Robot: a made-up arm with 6 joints.
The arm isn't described. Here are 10 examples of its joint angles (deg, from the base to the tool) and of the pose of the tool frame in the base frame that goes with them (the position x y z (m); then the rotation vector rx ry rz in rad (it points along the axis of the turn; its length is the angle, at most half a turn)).
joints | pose
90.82 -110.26 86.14 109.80 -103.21 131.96 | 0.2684 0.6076 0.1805 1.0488 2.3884 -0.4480
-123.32 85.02 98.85 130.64 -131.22 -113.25 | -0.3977 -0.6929 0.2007 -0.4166 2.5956 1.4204
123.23 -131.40 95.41 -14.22 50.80 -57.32 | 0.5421 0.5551 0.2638 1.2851 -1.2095 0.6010
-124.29 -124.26 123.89 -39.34 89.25 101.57 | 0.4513 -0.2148 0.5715 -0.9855 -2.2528 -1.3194
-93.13 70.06 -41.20 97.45 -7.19 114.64 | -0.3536 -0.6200 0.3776 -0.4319 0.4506 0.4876
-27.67 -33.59 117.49 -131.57 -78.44 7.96 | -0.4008 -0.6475 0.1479 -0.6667 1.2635 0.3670
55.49 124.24 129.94 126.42 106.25 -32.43 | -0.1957 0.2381 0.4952 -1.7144 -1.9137 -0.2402
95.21 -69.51 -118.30 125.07 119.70 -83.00 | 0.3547 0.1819 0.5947 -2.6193 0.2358 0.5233
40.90 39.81 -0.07 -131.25 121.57 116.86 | -0.2398 0.2247 -0.4514 2.5726 0.0660 1.1527
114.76 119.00 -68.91 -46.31 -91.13 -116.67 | -0.5735 0.7167 0.2236 1.0575 -1.6835 1.7545
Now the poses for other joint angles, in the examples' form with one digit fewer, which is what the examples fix.
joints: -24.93 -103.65 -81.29 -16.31 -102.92 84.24
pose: 0.134 0.201 -0.530 -0.022 -0.782 -2.900
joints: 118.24 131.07 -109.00 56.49 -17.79 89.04
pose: -0.602 0.447 0.337 1.384 0.772 -0.196
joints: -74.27 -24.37 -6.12 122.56 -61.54 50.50
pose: 0.248 -0.541 0.218 0.494 2.252 -1.667
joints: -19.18 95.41 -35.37 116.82 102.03 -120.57
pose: -0.388 -0.439 -0.524 -0.237 0.873 2.380
